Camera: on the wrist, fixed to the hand. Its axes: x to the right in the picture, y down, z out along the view.
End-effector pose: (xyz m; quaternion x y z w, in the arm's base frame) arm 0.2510 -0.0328 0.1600 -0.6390 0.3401 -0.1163 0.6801
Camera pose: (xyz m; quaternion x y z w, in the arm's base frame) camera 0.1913 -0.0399 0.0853 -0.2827 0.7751 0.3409 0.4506
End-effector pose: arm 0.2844 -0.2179 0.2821 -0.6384 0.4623 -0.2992 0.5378
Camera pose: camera 0.2209 -0.2180 0.2103 -0.1605 0.8643 0.1272 0.4594
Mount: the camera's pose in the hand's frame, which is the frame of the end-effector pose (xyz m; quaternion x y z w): -0.0166 0.0862 -0.0385 -0.1104 0.1232 0.6834 0.7111
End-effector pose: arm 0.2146 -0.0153 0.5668 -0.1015 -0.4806 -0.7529 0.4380
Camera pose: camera 0.3001 -0.0506 0.5921 -0.3562 -0.1353 -0.3016 0.8740
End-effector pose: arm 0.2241 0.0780 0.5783 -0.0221 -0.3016 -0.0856 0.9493
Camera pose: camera 0.2478 0.1617 0.5381 -0.3161 -0.0730 0.5519 0.7683
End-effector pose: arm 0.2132 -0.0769 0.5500 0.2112 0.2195 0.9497 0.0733
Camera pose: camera 0.2075 -0.1726 0.5511 -0.1751 0.0841 -0.7756 0.6006
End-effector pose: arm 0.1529 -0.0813 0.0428 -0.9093 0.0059 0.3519 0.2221
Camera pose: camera 0.1506 -0.1771 0.0442 0.7104 -0.6141 -0.2906 0.1837
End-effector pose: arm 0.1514 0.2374 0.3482 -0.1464 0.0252 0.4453 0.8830
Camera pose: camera 0.0763 0.2620 0.2940 -0.2392 0.1776 0.9048 0.3043
